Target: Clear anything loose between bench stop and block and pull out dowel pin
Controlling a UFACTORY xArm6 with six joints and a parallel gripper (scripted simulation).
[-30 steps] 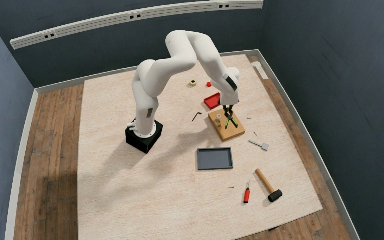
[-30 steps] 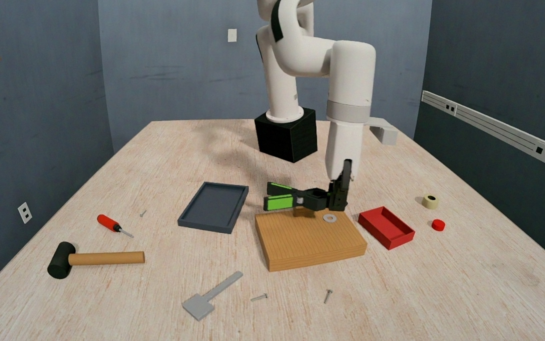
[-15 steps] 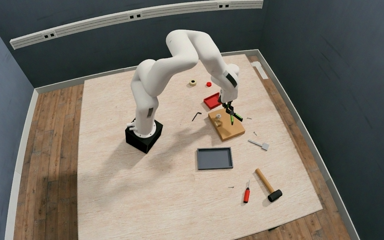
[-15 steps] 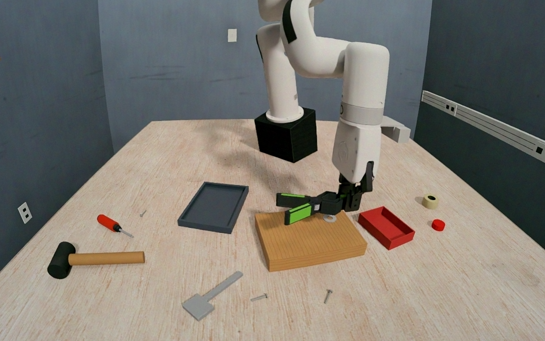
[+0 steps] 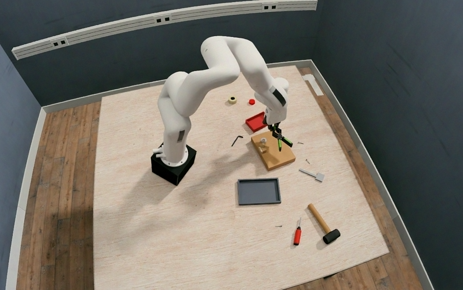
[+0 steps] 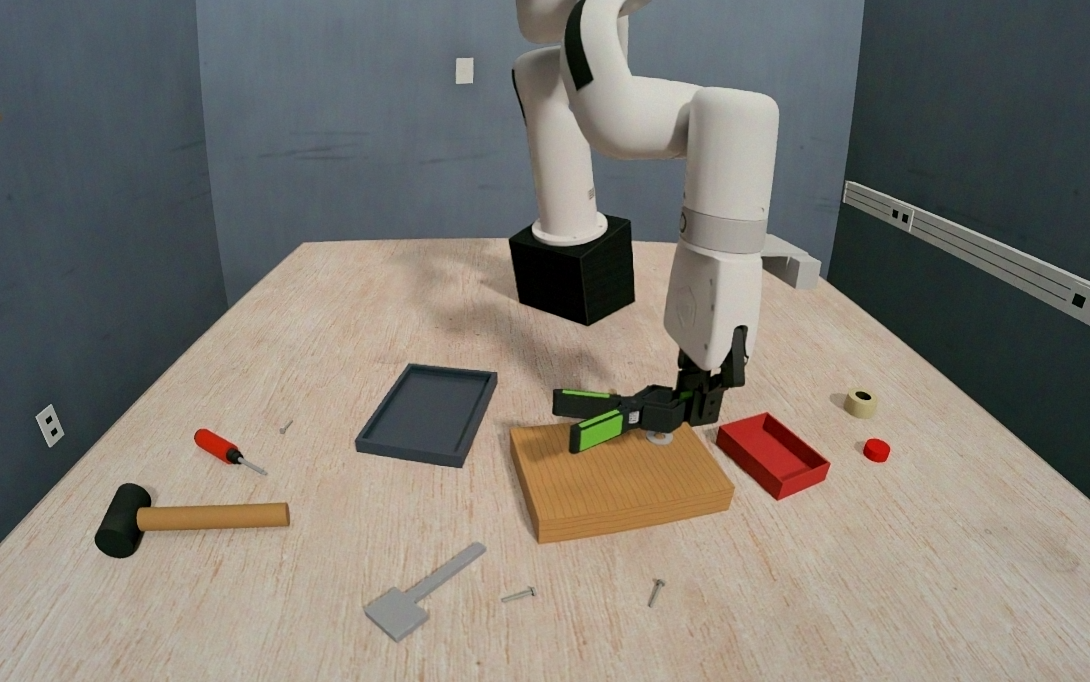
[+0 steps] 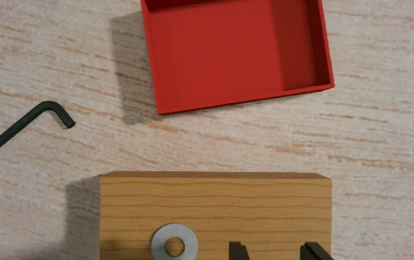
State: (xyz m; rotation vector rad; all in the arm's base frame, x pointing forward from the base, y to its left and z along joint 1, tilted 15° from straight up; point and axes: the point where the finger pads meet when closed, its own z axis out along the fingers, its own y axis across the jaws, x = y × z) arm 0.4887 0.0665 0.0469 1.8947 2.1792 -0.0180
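My hand is 8 cm above the washer, 5 cm past it and 2 cm to the left of it. The rest, counted from my hand: small wooden block: 7 cm to the right, 7 cm below, 7 cm behind; dowel pin: 7 cm to the right, 7 cm behind, 6 cm below; red tray: 12 cm to the left, 10 cm below, 3 cm behind.
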